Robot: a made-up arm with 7 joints.
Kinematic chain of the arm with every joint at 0, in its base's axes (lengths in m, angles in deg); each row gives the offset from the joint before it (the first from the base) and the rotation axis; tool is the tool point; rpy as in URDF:
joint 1: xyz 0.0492 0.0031 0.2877 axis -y
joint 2: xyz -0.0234 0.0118 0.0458 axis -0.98 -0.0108 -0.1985
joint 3: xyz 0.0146 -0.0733 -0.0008 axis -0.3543 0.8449 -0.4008
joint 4: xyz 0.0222 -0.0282 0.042 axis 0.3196 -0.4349 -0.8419
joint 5: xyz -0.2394 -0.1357 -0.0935 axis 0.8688 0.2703 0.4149
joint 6: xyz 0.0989 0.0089 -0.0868 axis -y
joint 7: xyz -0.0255 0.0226 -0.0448 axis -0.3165 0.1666 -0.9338
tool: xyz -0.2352 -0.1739 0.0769 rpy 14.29 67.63 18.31
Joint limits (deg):
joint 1: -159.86..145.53
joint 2: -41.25..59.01
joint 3: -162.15..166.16
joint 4: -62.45..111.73
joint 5: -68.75..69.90
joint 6: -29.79..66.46
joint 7: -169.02..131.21
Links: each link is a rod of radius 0.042 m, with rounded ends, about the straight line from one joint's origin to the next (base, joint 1, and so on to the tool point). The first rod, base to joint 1, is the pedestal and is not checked.
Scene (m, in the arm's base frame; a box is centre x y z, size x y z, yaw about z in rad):
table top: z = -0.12
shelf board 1: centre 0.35 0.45 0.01 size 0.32 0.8 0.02 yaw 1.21
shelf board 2: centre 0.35 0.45 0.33 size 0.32 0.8 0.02 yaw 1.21
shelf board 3: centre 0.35 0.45 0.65 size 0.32 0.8 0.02 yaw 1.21
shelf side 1: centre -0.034 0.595 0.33 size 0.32 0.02 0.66 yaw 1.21
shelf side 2: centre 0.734 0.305 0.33 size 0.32 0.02 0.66 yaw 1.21
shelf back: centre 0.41 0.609 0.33 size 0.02 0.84 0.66 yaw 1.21
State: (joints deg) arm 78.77 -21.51 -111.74 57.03 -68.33 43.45 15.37
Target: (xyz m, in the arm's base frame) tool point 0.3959 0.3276 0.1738
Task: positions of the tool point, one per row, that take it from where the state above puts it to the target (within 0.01 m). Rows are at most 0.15 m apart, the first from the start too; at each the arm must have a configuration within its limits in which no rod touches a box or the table.
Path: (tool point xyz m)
1: 0.1707 0.3880 0.4758
2: 0.1594 0.3473 0.4772
3: 0.1411 0.2999 0.4743
4: 0.1127 0.2498 0.4679
5: 0.2350 0.2261 0.4162
6: 0.3141 0.1918 0.3087
7: 0.3296 0.1520 0.1738
8: 0.3618 0.2007 0.1744
9: 0.3837 0.2478 0.1763
10: 0.3951 0.2905 0.1770
11: 0.3959 0.3276 0.1738

